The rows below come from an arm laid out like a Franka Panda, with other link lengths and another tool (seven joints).
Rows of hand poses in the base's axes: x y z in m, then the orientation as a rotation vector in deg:
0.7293, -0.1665, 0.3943, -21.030, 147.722, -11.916
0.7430, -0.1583, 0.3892, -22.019, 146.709, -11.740
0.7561, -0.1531, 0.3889, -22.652, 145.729, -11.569
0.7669, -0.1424, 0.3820, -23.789, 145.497, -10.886
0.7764, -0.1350, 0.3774, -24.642, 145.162, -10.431
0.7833, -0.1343, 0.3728, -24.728, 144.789, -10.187
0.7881, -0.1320, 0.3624, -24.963, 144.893, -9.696
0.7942, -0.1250, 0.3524, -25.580, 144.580, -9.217
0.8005, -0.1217, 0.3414, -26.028, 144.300, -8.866
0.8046, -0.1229, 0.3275, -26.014, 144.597, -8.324
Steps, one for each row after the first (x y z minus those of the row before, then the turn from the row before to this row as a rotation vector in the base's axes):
0.0137, 0.0082, -0.0051, -0.027, -0.815, 0.891
0.0131, 0.0052, -0.0003, 0.043, -0.839, 0.641
0.0108, 0.0107, -0.0069, 0.247, 0.011, 0.974
0.0095, 0.0074, -0.0046, 0.155, -0.146, 0.747
0.0069, 0.0007, -0.0046, 0.184, -0.332, 0.177
0.0048, 0.0023, -0.0104, 0.287, 0.177, 0.250
0.0061, 0.0070, -0.0100, 0.224, -0.159, 0.586
0.0063, 0.0033, -0.0110, 0.170, -0.164, 0.436
0.0041, -0.0012, -0.0139, 0.361, 0.331, 0.056

